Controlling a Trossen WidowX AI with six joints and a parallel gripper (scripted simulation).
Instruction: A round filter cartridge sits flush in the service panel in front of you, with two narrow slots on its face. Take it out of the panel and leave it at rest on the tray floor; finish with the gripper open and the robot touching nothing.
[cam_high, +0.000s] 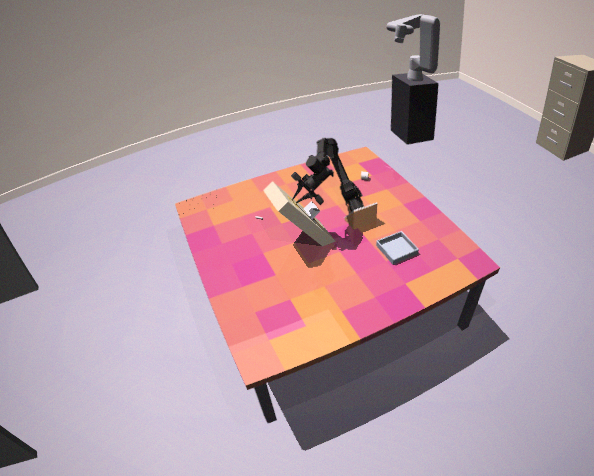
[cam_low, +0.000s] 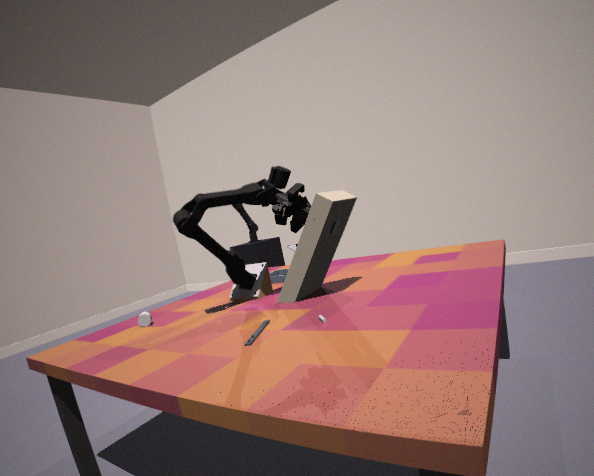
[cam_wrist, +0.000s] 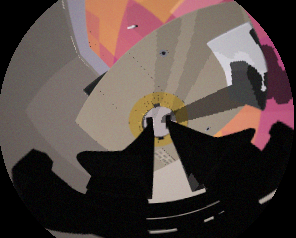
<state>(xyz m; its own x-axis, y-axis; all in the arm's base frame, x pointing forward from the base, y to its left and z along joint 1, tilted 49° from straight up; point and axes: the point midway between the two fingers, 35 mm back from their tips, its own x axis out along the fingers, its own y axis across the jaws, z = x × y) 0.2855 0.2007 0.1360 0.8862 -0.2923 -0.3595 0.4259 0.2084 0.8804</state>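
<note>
Now: the round grey filter cartridge 20 mm ahead of my gripper tip and 10 mm below it. Also, from my gripper tip: cream service panel: 90 mm below, 30 mm behind; grey tray: 420 mm behind, 240 mm to the left, 230 mm below; small white peg: 250 mm to the right, 240 mm below, 130 mm ahead.
</note>
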